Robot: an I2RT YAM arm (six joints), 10 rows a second.
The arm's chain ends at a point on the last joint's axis. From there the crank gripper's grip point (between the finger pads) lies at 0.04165 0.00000 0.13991 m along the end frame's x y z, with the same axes.
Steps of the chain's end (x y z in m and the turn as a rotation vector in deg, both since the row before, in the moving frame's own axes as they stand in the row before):
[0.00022, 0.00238, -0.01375, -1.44, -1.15, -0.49]
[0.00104, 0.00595, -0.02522, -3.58, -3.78, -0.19]
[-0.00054, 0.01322, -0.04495, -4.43, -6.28, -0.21]
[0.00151, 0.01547, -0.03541, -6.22, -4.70, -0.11]
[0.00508, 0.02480, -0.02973, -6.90, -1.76, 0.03]
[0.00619, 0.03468, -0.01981, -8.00, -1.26, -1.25]
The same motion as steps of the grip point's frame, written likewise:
[-0.00258, 0.00556, -0.01298, -1.44, -1.15, -0.49]
[-0.00825, 0.01464, -0.02305, -3.58, -3.78, -0.19]
[-0.01606, 0.02406, -0.04165, -4.43, -6.28, -0.21]
[-0.01006, 0.03073, -0.03329, -6.22, -4.70, -0.11]
[0.00077, 0.04170, -0.02953, -6.90, -1.76, 0.03]
[0.00332, 0.05334, -0.02023, -8.00, -1.26, -1.25]

